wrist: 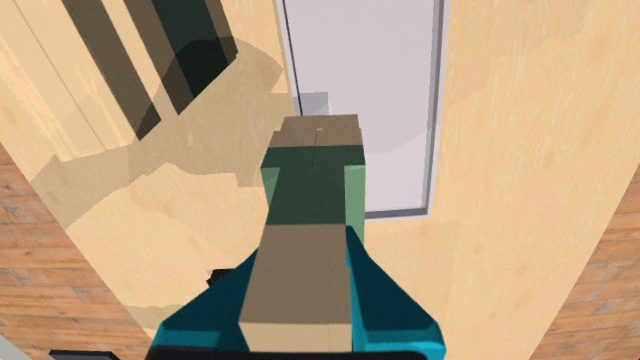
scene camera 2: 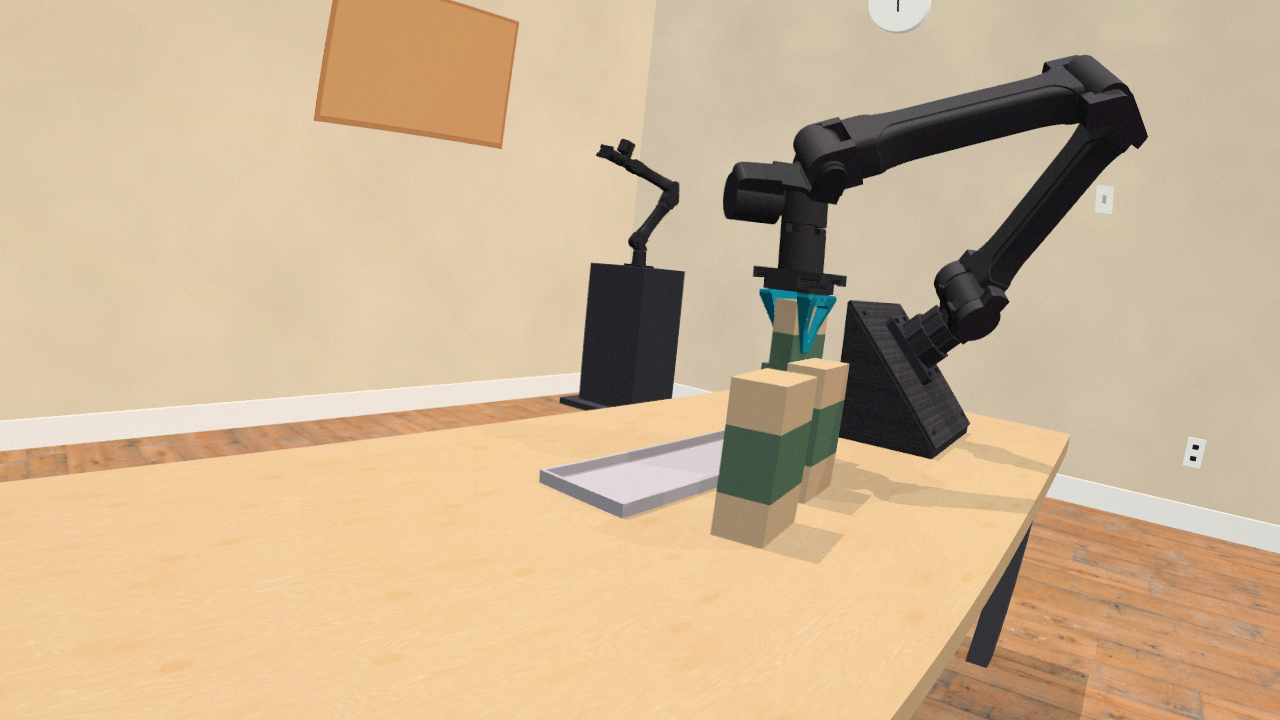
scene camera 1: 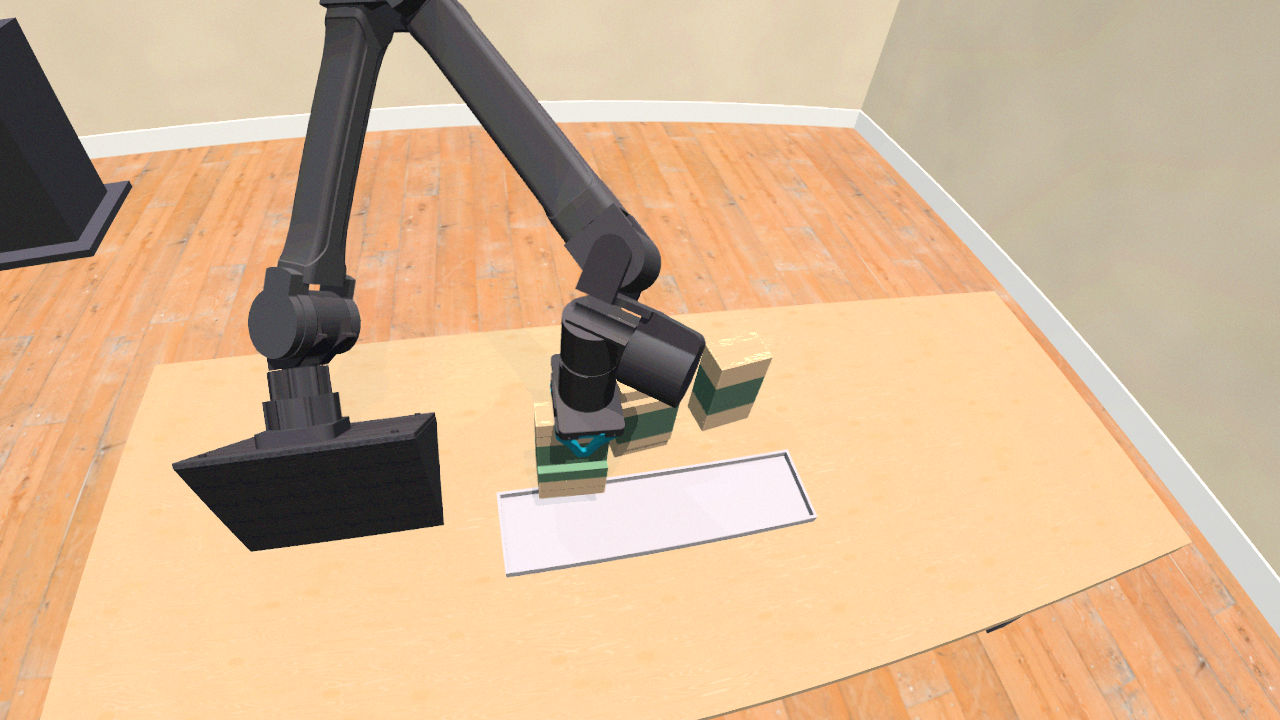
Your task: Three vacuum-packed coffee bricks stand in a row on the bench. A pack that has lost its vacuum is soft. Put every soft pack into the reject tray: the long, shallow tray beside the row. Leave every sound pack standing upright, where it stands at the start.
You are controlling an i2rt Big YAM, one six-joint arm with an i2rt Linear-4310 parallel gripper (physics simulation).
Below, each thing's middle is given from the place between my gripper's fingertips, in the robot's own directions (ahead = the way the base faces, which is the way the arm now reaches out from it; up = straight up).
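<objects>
So the shallow reject tray (scene camera 1: 631,515) is there, 150 mm below my hand, and it sits 40 mm to the right of my hand and 100 mm ahead of it.
</objects>
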